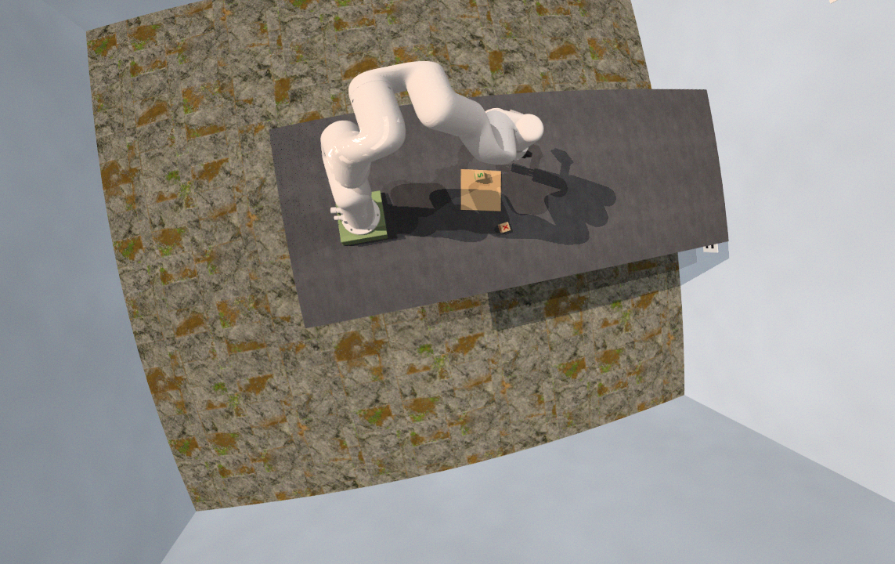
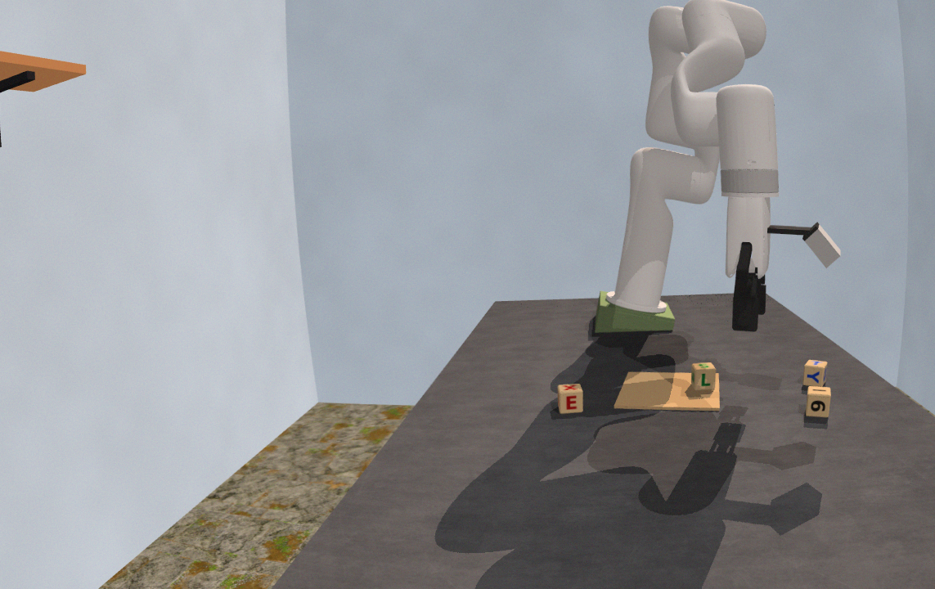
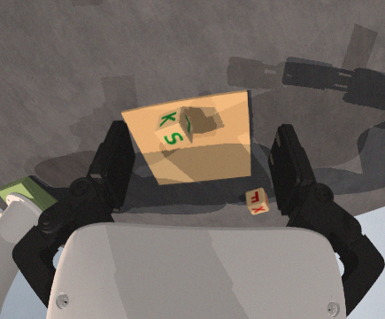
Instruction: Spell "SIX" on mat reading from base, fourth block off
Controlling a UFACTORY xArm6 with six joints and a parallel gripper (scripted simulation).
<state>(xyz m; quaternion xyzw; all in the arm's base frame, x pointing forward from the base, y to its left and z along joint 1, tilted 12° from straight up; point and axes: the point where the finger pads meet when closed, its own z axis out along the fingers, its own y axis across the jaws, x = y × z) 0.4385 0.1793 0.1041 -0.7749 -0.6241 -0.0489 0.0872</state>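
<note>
My hand is 10 cm above the I block, 9 cm to the right of it and 4 cm short of it. Round my hand: tan mat 11 cm to the right, 11 cm below, 3 cm behind; then S block 10 cm below, 6 cm to the right, 4 cm behind; then blue-lettered block 11 cm to the left, 10 cm below, 7 cm behind.
</note>
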